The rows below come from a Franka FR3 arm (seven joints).
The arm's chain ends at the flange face. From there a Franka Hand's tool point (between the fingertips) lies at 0.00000 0.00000 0.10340 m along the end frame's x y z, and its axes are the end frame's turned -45 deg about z.
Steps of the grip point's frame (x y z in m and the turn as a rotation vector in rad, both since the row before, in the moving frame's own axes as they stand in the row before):
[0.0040, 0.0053, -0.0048, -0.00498, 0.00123, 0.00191]
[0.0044, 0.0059, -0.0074, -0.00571, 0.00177, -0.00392]
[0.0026, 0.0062, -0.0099, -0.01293, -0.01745, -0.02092]
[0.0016, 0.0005, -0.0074, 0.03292, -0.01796, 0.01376]
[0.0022, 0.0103, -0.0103, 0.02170, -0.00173, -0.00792]
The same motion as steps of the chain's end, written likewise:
[0.0061, 0.0006, -0.0048, -0.00265, 0.00439, 0.00191]
[0.0067, 0.0008, -0.0074, -0.00279, 0.00529, -0.00392]
[0.0065, 0.0003, -0.0099, -0.02148, -0.00320, -0.02092]
[0.0052, 0.0003, -0.0073, 0.01058, -0.03598, 0.01376]
[0.0106, 0.0072, -0.0103, 0.01412, -0.01657, -0.00792]

